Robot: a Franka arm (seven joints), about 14 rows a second.
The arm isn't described. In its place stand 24 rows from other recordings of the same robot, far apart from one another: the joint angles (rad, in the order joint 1, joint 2, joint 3, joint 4, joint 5, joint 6, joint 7), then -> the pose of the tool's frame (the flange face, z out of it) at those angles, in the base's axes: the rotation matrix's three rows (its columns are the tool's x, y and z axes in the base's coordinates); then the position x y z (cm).
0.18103 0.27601 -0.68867 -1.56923 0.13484 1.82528 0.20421 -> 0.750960, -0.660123, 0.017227; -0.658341, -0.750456, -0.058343; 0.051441, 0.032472, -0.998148; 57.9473, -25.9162, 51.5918
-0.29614 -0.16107 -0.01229 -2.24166 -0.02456 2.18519 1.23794 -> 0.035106, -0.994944, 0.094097; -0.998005, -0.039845, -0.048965; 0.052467, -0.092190, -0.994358; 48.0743, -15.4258, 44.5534
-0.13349 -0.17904 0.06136 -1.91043 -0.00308 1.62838 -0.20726 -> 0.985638, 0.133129, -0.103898; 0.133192, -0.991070, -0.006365; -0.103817, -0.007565, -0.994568; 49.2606, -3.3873, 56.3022
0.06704 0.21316 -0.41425 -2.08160 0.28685 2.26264 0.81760 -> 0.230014, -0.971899, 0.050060; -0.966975, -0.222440, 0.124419; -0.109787, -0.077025, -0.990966; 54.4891, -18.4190, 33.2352
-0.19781 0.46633 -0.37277 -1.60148 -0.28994 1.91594 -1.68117 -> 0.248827, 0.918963, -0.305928; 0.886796, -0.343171, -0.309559; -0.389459, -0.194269, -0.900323; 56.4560, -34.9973, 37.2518
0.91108 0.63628 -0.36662 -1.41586 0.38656 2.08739 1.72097 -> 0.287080, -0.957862, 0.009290; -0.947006, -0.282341, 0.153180; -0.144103, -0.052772, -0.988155; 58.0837, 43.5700, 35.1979
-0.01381 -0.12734 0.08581 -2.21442 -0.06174 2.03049 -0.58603 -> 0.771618, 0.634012, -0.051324; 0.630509, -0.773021, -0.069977; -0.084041, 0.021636, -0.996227; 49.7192, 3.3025, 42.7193
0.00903 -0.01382 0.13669 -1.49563 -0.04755 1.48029 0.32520 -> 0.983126, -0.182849, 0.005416; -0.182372, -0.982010, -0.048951; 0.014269, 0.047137, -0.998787; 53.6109, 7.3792, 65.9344
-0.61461 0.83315 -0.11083 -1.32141 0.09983 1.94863 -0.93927 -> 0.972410, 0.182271, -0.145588; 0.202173, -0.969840, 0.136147; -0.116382, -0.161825, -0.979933; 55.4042, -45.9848, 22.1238
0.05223 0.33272 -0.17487 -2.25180 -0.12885 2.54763 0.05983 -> 0.997098, -0.063115, -0.042575; -0.067972, -0.989897, -0.124436; -0.034291, 0.126969, -0.991314; 53.4680, -6.5882, 21.4805
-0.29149 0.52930 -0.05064 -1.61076 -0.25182 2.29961 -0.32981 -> 0.986204, 0.136762, 0.093259; 0.156462, -0.954083, -0.255430; 0.054043, 0.266498, -0.962319; 66.2083, -23.6157, 33.6042
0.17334 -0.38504 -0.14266 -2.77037 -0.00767 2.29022 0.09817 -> 0.993641, -0.051103, -0.100334; -0.046952, -0.997958, 0.043304; -0.102342, -0.038317, -0.994011; 35.8349, 1.5330, 31.8008
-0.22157 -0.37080 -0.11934 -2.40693 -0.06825 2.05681 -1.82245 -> 0.050407, 0.998650, 0.012532; 0.998489, -0.050117, -0.022520; -0.021861, 0.013648, -0.999668; 40.6462, -14.9851, 45.2482
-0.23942 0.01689 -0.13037 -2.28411 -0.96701 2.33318 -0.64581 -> 0.575087, 0.818045, 0.008754; 0.629296, -0.435508, -0.643677; -0.522745, 0.375679, -0.765247; 48.4714, -20.2485, 35.4230
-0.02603 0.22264 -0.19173 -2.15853 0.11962 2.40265 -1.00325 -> 0.761854, 0.646727, 0.036365; 0.645965, -0.762721, 0.031398; 0.048042, -0.000430, -0.998845; 55.2215, -12.0130, 29.8796
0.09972 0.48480 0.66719 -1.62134 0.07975 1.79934 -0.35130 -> 0.469355, 0.791402, -0.391649; 0.879899, -0.456377, 0.132281; -0.074052, -0.406698, -0.910556; 49.2791, 41.2645, 38.0327
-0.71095 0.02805 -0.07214 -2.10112 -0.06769 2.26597 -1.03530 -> 0.957085, 0.283673, 0.059314; 0.289256, -0.947664, -0.135145; 0.017873, 0.146502, -0.989049; 39.7576, -39.7939, 41.9181
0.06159 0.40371 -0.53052 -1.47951 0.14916 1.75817 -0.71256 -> 0.967699, 0.236573, -0.087127; 0.235896, -0.971609, -0.018136; -0.088944, -0.003002, -0.996032; 61.4916, -24.0315, 46.3692
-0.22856 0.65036 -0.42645 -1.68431 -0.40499 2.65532 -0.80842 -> 0.832726, 0.544568, 0.100064; 0.503010, -0.668524, -0.547775; -0.231405, 0.506480, -0.830620; 59.4732, -38.7645, 28.3460
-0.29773 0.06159 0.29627 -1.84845 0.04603 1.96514 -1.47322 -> 0.114342, 0.991736, 0.058188; 0.991204, -0.117817, 0.060283; 0.066641, 0.050783, -0.996484; 58.4717, -0.1049, 49.3003
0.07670 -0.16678 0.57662 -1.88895 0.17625 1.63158 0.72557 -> 0.984312, -0.103619, -0.142806; -0.104744, -0.994499, -0.000362; -0.141983, 0.015314, -0.989751; 38.0318, 33.4751, 55.3120
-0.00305 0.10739 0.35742 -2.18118 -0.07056 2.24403 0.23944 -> 0.986964, 0.158452, -0.028179; 0.157635, -0.987066, -0.029185; -0.032439, 0.024363, -0.999177; 51.0011, 18.5130, 34.0739
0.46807 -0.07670 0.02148 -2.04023 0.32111 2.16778 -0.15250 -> 0.875315, 0.478272, 0.071278; 0.431337, -0.838892, 0.331977; 0.218570, -0.259839, -0.940591; 48.2165, 27.1127, 49.8535
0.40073 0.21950 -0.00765 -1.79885 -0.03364 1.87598 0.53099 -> 0.985841, -0.119221, -0.117912; -0.129685, -0.987868, -0.085434; -0.106296, 0.099516, -0.989342; 55.8035, 22.8906, 41.3291
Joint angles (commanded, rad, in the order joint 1, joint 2, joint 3, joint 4, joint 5, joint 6, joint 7), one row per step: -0.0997 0.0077 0.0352 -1.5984 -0.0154 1.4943 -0.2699; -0.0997 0.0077 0.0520 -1.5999 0.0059 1.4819 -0.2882; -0.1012 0.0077 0.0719 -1.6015 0.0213 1.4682 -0.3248; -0.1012 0.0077 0.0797 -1.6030 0.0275 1.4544 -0.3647; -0.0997 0.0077 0.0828 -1.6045 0.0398 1.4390 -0.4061; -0.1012 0.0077 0.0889 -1.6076 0.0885 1.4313 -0.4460; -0.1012 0.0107 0.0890 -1.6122 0.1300 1.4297 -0.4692; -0.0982 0.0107 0.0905 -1.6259 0.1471 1.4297 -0.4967; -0.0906 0.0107 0.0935 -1.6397 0.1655 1.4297 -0.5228
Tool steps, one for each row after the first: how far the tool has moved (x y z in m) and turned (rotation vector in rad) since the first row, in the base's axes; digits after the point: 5 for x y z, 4 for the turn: -0.00086 0.01163 -0.00163 0.0243 0.0126 0.0341; -0.00213 0.02346 -0.00333 0.0452 0.0269 0.0884; -0.00374 0.02846 -0.00498 0.0577 0.0414 0.1356; -0.00560 0.03246 -0.00668 0.0772 0.0565 0.1810; -0.00660 0.04072 -0.00823 0.1325 0.0605 0.2245; -0.00620 0.04559 -0.01150 0.1786 0.0628 0.2465; -0.00706 0.05003 -0.01743 0.2014 0.0724 0.2765; -0.00814 0.05788 -0.02333 0.2255 0.0822 0.3109
